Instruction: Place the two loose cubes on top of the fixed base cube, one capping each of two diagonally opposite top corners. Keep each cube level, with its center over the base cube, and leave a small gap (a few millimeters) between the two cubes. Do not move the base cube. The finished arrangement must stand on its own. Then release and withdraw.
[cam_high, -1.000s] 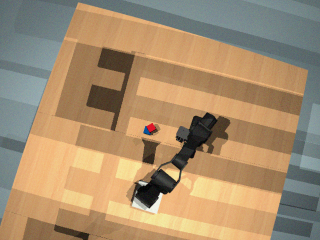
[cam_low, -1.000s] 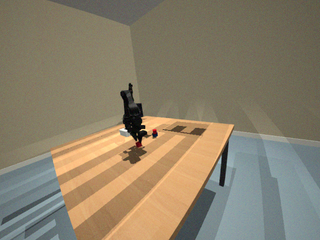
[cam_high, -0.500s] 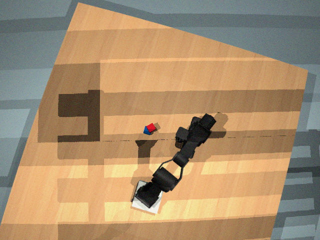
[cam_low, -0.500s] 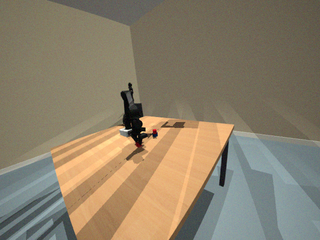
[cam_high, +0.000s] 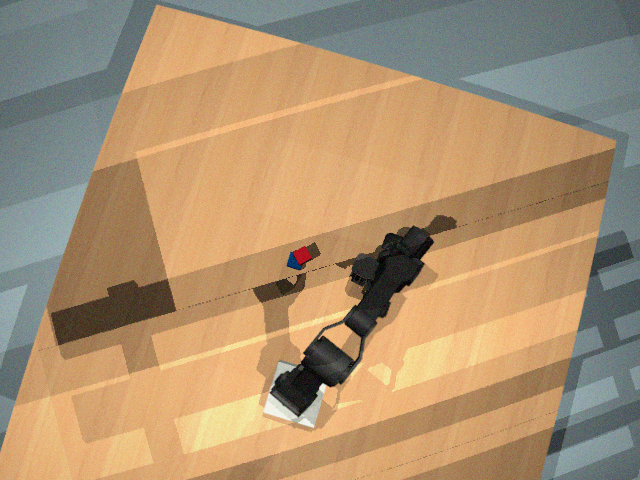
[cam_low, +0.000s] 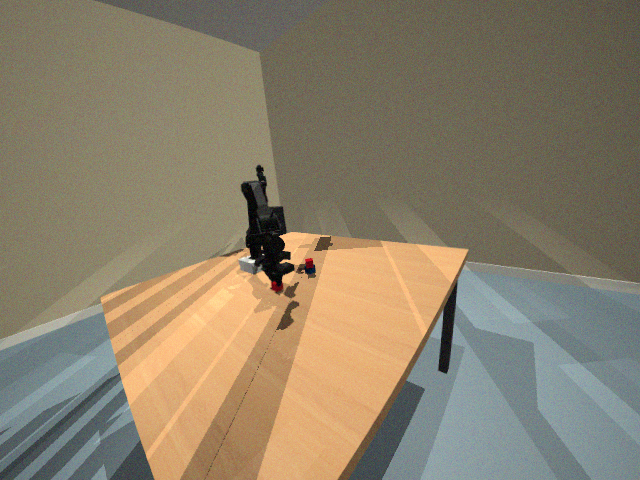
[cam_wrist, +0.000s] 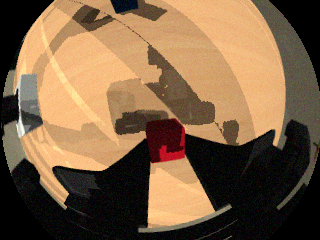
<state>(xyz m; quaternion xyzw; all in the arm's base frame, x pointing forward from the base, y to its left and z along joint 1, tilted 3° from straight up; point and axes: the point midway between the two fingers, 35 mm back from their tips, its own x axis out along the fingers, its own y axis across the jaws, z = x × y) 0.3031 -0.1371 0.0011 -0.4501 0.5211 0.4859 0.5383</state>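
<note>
The blue cube lies 1 cm behind my gripper tip, 21 cm to the left of it and 1 cm below it.
</note>
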